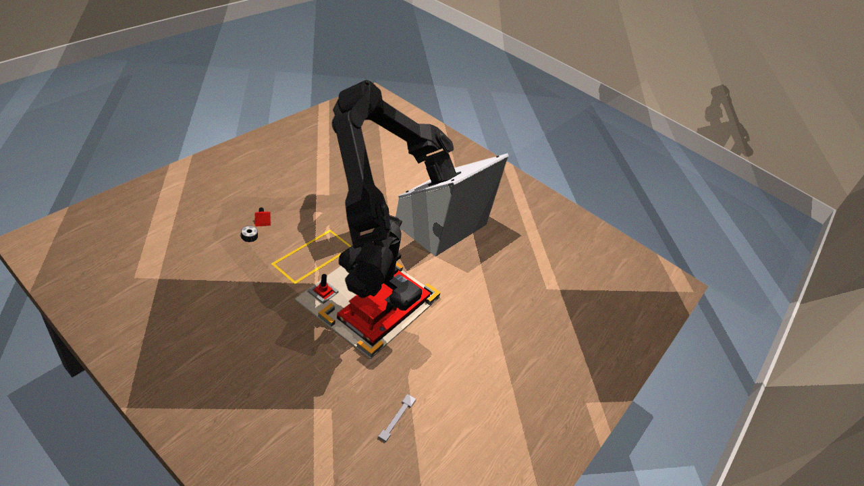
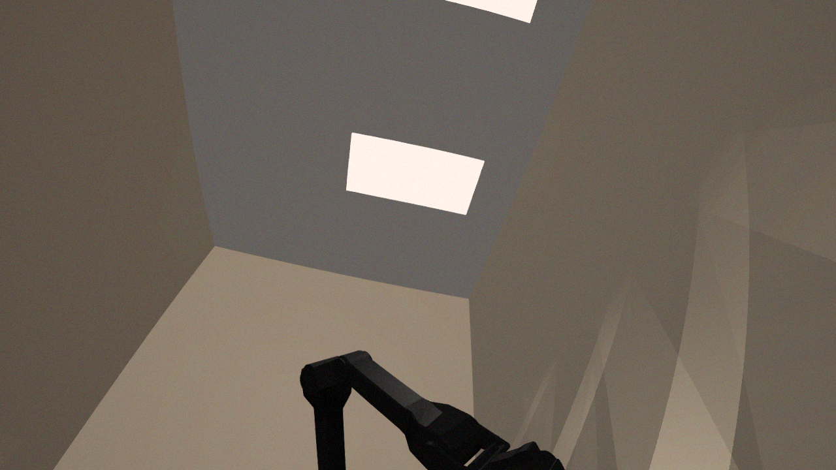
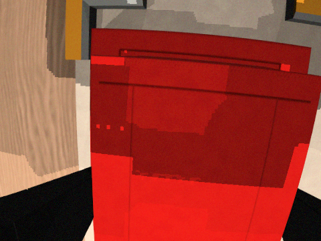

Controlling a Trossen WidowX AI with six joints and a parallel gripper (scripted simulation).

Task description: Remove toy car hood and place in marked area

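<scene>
Right now my gripper tip is 20 mm short of the red-and-black post, 130 mm to the left of it and 20 mm above it. The rest, counted from my gripper tip: wheel 20 mm ahead, 380 mm to the right, 50 mm below; grey bar 160 mm ahead, 200 mm to the left, 50 mm below; red hood right at my gripper tip.
</scene>
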